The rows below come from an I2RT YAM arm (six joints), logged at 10 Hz.
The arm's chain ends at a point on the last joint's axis. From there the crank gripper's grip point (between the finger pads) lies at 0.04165 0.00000 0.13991 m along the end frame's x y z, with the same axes.
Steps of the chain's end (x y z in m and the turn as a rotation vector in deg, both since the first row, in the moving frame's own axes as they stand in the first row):
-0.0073, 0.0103, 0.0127, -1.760, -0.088, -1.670
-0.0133, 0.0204, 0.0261, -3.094, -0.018, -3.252
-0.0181, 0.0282, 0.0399, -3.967, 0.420, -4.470
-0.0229, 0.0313, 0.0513, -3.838, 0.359, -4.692
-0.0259, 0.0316, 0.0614, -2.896, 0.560, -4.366
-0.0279, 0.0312, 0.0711, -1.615, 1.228, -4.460
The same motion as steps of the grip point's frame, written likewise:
-0.0075, 0.0134, 0.0127, -1.760, -0.088, -1.670
-0.0132, 0.0256, 0.0260, -3.094, -0.018, -3.252
-0.0168, 0.0346, 0.0394, -3.967, 0.420, -4.470
-0.0218, 0.0372, 0.0508, -3.838, 0.359, -4.692
-0.0244, 0.0354, 0.0609, -2.896, 0.560, -4.366
-0.0249, 0.0318, 0.0702, -1.615, 1.228, -4.460

